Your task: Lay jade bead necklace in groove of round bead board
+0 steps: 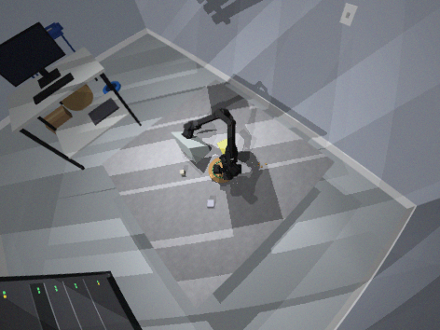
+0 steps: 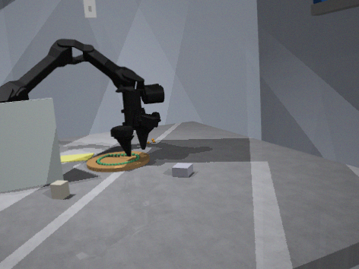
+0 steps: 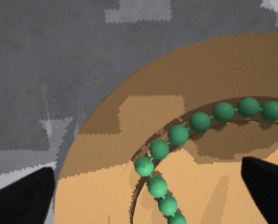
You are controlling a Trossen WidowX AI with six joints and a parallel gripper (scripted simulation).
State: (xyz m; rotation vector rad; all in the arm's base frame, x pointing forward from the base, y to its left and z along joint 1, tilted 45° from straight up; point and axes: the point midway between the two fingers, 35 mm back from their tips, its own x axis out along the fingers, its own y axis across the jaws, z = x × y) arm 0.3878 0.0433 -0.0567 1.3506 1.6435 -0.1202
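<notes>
Now: gripper tip 170 mm to the right of the yellow sheet, 170 mm past it and 20 mm above it. From my gripper tip the other things lie so: grey cube: 240 mm to the right, 40 mm ahead, 10 mm below; then beige cube: 280 mm behind, 190 mm to the right.
</notes>
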